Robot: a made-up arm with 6 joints.
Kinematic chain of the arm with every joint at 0, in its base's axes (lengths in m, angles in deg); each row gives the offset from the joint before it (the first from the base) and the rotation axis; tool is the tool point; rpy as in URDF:
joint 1: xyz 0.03 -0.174 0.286 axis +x
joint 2: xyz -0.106 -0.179 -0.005 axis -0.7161 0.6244 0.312
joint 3: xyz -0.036 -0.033 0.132 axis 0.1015 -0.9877 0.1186
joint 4: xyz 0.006 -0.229 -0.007 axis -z
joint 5: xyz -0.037 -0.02 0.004 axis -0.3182 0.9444 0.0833
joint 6: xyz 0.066 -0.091 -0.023 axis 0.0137 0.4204 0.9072
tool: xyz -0.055 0.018 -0.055 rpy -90 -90 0
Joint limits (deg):
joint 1: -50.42..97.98
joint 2: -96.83..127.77
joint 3: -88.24..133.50
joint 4: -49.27..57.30
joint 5: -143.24..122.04
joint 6: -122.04..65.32
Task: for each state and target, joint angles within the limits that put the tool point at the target. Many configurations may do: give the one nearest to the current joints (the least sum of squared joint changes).
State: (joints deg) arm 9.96 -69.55 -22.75 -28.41 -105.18 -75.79
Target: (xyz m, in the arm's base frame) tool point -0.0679 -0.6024 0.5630
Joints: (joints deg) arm -24.60 -24.83 -23.77 -44.34 -94.85 -78.23
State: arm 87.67 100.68 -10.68 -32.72 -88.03 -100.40
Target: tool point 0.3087 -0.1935 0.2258
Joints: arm 86.01 110.84 -2.14 -28.34 -97.33 -103.47
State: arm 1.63 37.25 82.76 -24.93 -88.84 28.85
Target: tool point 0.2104 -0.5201 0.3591
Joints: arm 27.16 53.14 75.51 -26.80 -84.32 27.96
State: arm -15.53 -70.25 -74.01 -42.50 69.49 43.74
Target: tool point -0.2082 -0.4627 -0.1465
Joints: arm 6.03 -94.62 -71.31 -28.25 44.30 11.48
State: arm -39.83 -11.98 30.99 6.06 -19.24 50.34
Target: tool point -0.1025 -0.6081 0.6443
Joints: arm -41.60 -11.20 32.29 9.79 -20.52 44.32
